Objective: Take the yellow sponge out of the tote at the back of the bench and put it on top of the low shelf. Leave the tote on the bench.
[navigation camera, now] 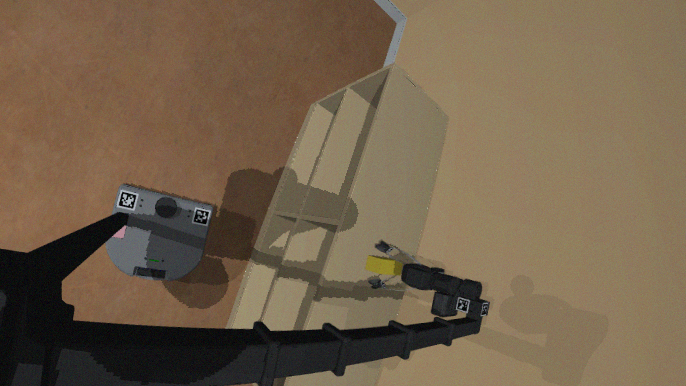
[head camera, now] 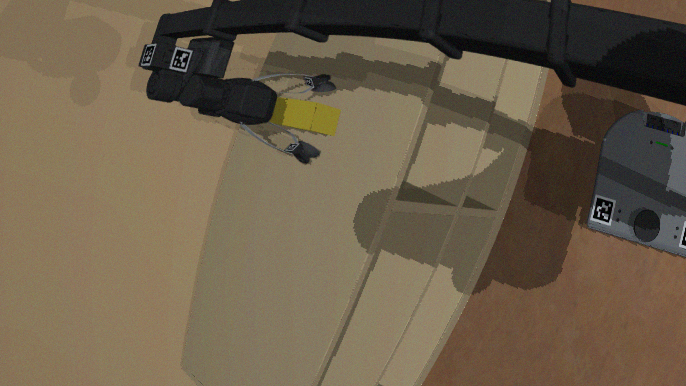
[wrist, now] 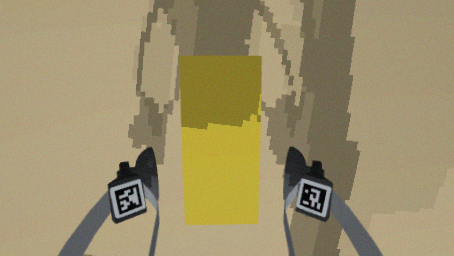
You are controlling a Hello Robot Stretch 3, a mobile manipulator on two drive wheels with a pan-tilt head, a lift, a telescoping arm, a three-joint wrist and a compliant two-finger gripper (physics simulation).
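Where they show: gripper, fingertip midpoint: (navigation camera: pixel 374 263) (head camera: pixel 322 119) (wrist: pixel 221 165); robot's base, link origin: (navigation camera: pixel 165 206) (head camera: pixel 645 224).
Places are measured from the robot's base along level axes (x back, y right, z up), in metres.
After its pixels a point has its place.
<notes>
The yellow sponge (head camera: pixel 300 114) {x 0.021, y 0.597, z 0.672 m} (navigation camera: pixel 382 265) {x 0.018, y 0.578, z 0.673 m} (wrist: pixel 221 100) {x 0.022, y 0.645, z 0.673 m} lies flat on top of the low shelf (head camera: pixel 280 240) {x -0.193, y 0.635, z 0.611 m} (navigation camera: pixel 400 165) {x -0.321, y 0.643, z 0.611 m} (wrist: pixel 75 75) {x -0.101, y 0.667, z 0.611 m}, towards the edge on the far side from the robot base. My gripper (head camera: pixel 315 118) {x 0.022, y 0.592, z 0.622 m} (navigation camera: pixel 380 264) {x 0.022, y 0.592, z 0.622 m} (wrist: pixel 221 165) {x 0.022, y 0.592, z 0.622 m} is open, low over the shelf top. One finger stands on each side of the sponge, with a gap between each finger and the sponge in the wrist view. The gripper body hides the near end of the sponge in the head view. The tote and the bench do not show in these views.
My arm (head camera: pixel 375 22) {x 0.088, y 0.265, z 0.977 m} (navigation camera: pixel 305 345) {x 0.085, y 0.156, z 0.979 m} reaches across above the shelf. The shelf's open compartments face my base (head camera: pixel 635 170) {x 0.112, y 0.062, z 0.160 m} (navigation camera: pixel 175 235) {x 0.088, y 0.054, z 0.160 m}, which stands on the brown floor. A pale grey edge strip (navigation camera: pixel 397 37) {x -1.440, y 1.006, z 0.060 m} meets the shelf's far corner in the navigation view.
</notes>
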